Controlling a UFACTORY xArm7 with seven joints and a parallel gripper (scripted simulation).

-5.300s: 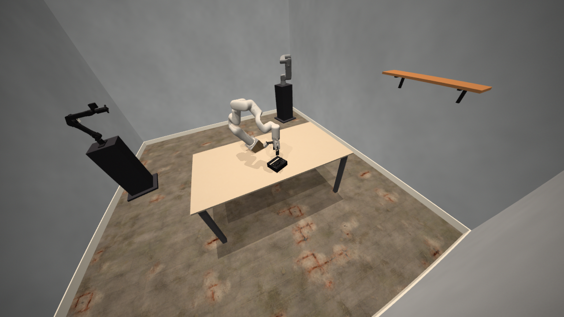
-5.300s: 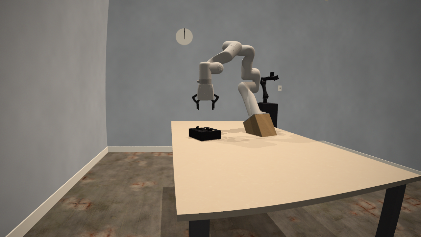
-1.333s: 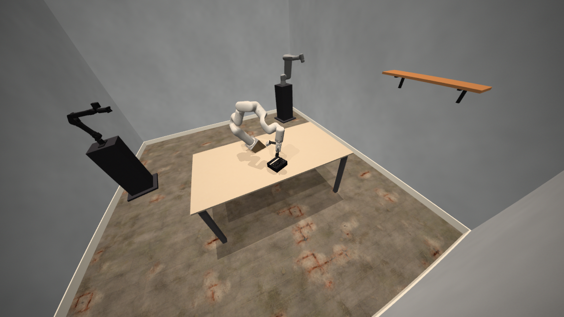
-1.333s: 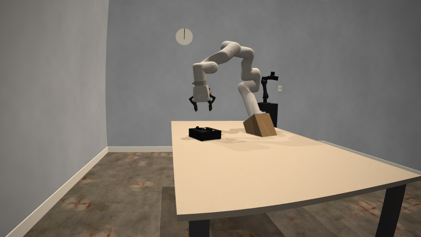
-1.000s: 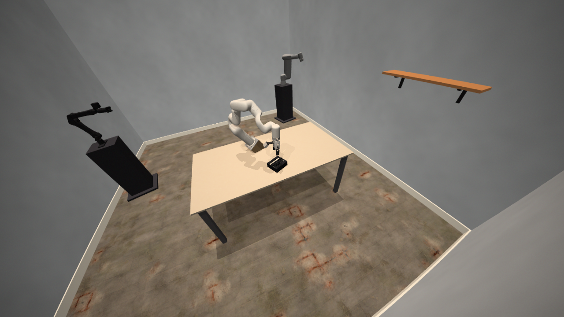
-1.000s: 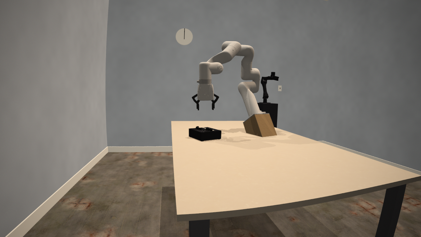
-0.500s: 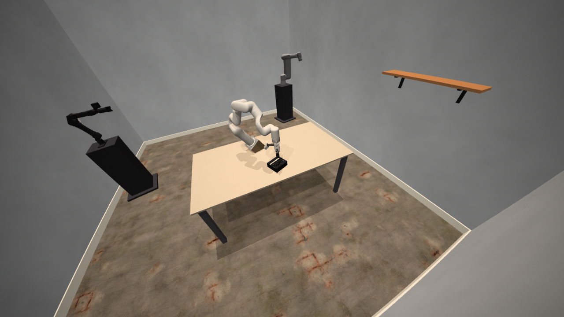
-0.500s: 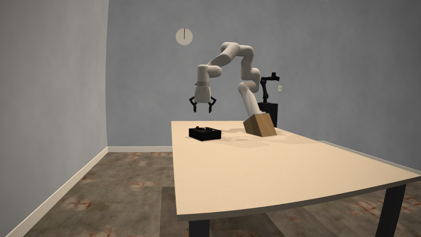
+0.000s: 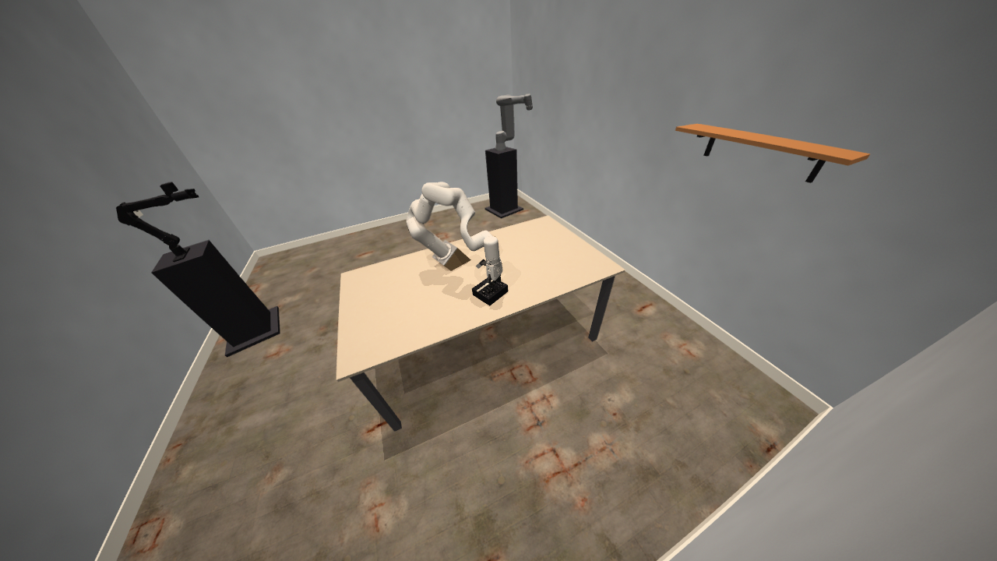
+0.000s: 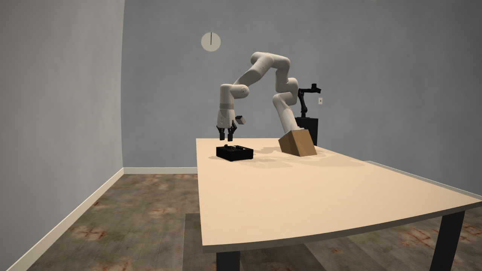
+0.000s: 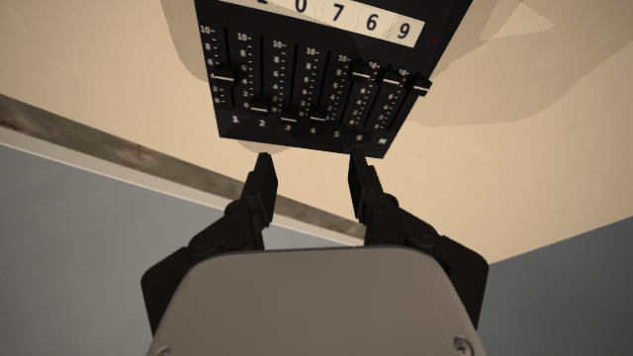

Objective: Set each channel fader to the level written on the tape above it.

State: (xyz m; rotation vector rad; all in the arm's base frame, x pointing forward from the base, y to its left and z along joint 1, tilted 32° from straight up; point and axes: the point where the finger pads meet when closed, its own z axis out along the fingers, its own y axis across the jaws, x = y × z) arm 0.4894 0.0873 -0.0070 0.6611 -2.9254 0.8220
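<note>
Right now the channel 4 fader cap is 2 cm behind my hand and 5 cm below it. Also, from my hand: channel 3 fader cap: 1 cm behind, 2 cm to the right, 5 cm below; channel 2 fader cap: 1 cm behind, 5 cm to the right, 5 cm below; channel 5 fader cap: 6 cm behind, 1 cm to the left, 5 cm below.
</note>
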